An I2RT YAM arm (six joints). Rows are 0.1 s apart.
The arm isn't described. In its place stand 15 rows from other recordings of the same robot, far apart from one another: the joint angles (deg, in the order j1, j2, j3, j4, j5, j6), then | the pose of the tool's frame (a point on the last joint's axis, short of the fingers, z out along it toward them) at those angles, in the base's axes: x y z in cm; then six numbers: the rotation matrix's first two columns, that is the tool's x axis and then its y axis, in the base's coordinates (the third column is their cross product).
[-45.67 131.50 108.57 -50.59 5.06 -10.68] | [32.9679 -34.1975 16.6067 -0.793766 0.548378 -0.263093 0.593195 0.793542 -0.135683]
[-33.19 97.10 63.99 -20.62 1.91 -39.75] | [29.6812 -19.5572 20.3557 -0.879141 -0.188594 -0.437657 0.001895 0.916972 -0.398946]
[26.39 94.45 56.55 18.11 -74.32 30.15] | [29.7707 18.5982 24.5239 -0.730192 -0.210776 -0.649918 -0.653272 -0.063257 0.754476]
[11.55 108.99 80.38 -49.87 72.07 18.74] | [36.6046 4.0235 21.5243 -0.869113 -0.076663 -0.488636 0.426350 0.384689 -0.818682]
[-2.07 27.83 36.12 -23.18 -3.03 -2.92] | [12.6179 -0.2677 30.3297 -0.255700 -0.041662 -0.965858 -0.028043 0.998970 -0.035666]
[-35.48 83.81 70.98 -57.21 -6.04 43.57] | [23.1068 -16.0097 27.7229 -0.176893 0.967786 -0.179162 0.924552 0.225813 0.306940]
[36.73 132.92 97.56 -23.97 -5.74 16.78] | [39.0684 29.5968 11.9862 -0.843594 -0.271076 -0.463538 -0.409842 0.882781 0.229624]
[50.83 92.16 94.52 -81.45 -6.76 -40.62] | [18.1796 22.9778 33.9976 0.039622 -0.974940 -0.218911 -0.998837 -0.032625 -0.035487]
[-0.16 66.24 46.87 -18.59 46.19 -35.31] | [24.2366 -2.6367 26.9794 -0.831932 -0.397810 -0.386829 0.110343 0.564611 -0.817948]
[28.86 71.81 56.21 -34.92 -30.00 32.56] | [21.5919 13.9322 27.5300 -0.944544 0.011619 -0.328181 -0.223165 0.710430 0.667448]
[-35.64 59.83 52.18 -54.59 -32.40 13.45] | [16.2760 -9.3225 27.6509 -0.632177 0.694913 -0.342707 0.448500 0.688862 0.569488]
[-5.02 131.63 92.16 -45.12 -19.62 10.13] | [43.2174 -2.5962 9.4352 -0.967317 0.251278 -0.034018 0.224520 0.911105 0.345656]
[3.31 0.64 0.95 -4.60 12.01 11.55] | [10.9447 -0.1090 16.9635 -0.042998 0.193681 -0.980122 0.162580 0.969309 0.184412]
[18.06 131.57 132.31 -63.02 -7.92 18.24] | [46.4528 15.6632 27.7450 -0.914510 0.027876 -0.403601 -0.086076 0.961374 0.261439]
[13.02 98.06 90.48 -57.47 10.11 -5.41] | [34.6100 7.3617 30.3181 -0.865323 -0.295361 -0.404943 -0.232269 0.952240 -0.198218]
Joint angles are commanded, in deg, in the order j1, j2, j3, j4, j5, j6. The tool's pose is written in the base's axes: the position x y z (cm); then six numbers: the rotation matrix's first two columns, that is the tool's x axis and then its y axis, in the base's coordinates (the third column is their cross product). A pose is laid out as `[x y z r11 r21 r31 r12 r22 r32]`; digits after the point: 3 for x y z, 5 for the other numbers.
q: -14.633 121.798 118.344 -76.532 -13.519 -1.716
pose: [41.444 -9.961 27.605 -0.95857 0.22019 -0.18070 0.17767 0.95805 0.22490]
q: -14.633 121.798 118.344 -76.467 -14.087 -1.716
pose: [41.463 -9.930 27.615 -0.95831 0.22019 -0.18210 0.17520 0.95625 0.23429]
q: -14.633 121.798 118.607 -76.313 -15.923 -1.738
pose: [41.541 -9.837 27.772 -0.95684 0.21968 -0.19026 0.16563 0.95016 0.26411]
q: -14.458 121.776 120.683 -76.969 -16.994 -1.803
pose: [41.653 -9.665 28.754 -0.95259 0.21454 -0.21575 0.15033 0.94836 0.27930]
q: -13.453 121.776 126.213 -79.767 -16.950 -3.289
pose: [41.674 -8.902 31.217 -0.94795 0.17033 -0.26902 0.09651 0.95884 0.26704]
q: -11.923 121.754 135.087 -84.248 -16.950 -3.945
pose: [41.193 -7.637 35.075 -0.92964 0.12903 -0.34515 0.04049 0.96678 0.25236]
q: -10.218 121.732 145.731 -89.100 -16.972 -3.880
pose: [39.920 -6.140 39.449 -0.89392 0.09537 -0.43797 -0.01180 0.97176 0.23568]
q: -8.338 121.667 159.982 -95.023 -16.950 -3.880
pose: [37.050 -4.381 44.685 -0.82383 0.05532 -0.56414 -0.07554 0.97563 0.20599]
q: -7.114 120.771 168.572 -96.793 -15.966 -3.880
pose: [34.475 -3.316 48.047 -0.74303 0.02717 -0.66871 -0.11057 0.98046 0.16269]
